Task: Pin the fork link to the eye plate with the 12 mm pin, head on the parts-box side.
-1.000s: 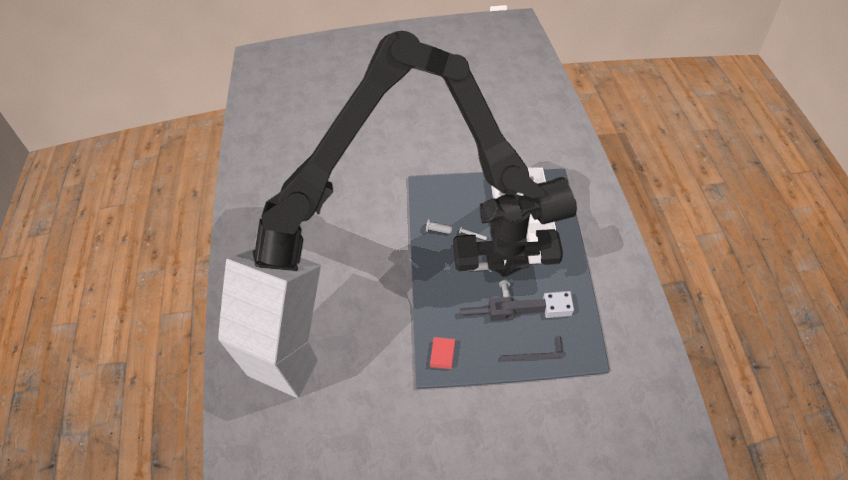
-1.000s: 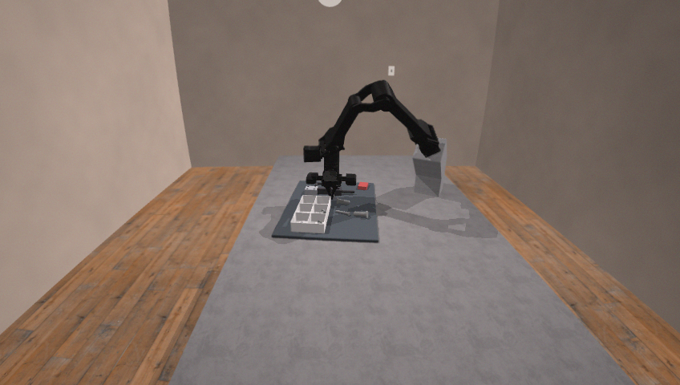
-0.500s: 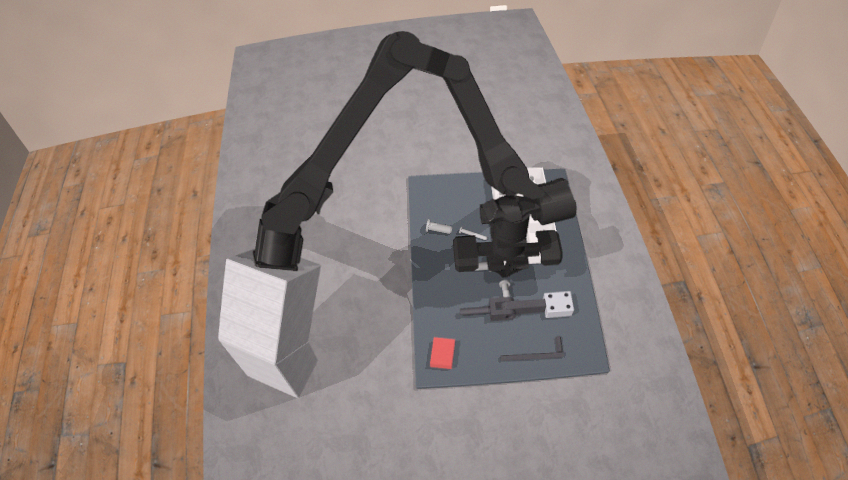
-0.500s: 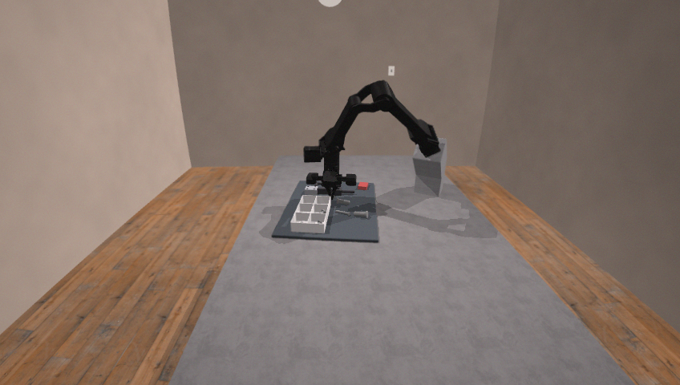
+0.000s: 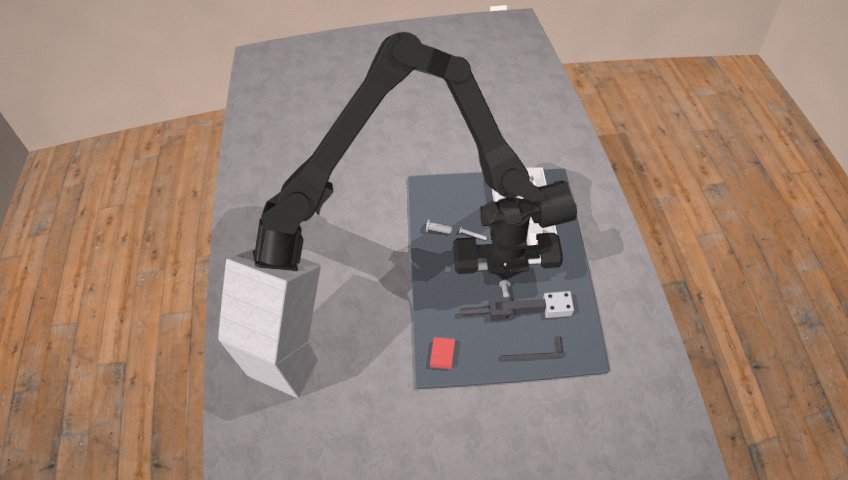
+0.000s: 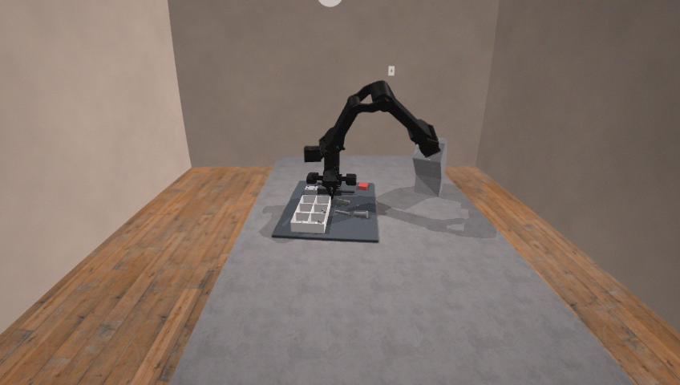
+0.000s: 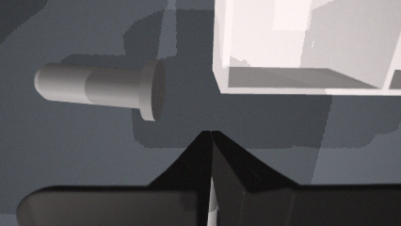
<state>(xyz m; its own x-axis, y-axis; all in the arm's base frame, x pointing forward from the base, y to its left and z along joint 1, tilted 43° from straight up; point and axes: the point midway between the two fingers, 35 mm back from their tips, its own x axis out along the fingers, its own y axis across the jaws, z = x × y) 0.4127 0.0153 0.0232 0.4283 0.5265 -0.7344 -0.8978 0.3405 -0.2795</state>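
Now: the eye plate 70 mm to the right of my hand and 30 mm below it. Also, from my hand: dark L-shaped key (160 mm to the right, 40 mm below, 40 mm ahead); then white parts box (130 mm to the left, 70 mm ahead, 30 mm below); then red block (140 mm behind, 130 mm to the right, 30 mm below).
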